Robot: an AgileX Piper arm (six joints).
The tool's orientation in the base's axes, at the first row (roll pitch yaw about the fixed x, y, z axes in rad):
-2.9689, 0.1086, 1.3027
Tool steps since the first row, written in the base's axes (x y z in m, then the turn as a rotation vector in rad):
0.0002, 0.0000, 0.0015, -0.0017, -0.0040, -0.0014
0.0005, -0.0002, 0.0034, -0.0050, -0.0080, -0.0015
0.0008, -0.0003, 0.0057, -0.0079, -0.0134, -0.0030
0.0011, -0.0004, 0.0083, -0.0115, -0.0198, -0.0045
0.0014, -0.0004, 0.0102, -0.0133, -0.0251, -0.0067
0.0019, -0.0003, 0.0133, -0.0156, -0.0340, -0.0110
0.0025, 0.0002, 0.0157, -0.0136, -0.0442, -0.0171
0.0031, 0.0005, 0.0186, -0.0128, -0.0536, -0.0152
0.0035, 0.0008, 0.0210, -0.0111, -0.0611, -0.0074
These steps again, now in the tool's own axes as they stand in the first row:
-0.0001, -0.0001, -0.0015, -0.0041, -0.0003, 0.0019
-0.0004, -0.0001, -0.0034, -0.0088, -0.0022, 0.0029
-0.0007, -0.0001, -0.0057, -0.0146, -0.0032, 0.0052
-0.0010, -0.0003, -0.0083, -0.0215, -0.0046, 0.0078
-0.0011, -0.0003, -0.0102, -0.0268, -0.0044, 0.0106
-0.0012, -0.0004, -0.0134, -0.0355, -0.0034, 0.0158
-0.0009, -0.0004, -0.0159, -0.0441, 0.0024, 0.0219
-0.0007, -0.0004, -0.0188, -0.0531, 0.0055, 0.0204
-0.0006, -0.0005, -0.0213, -0.0607, 0.0078, 0.0129

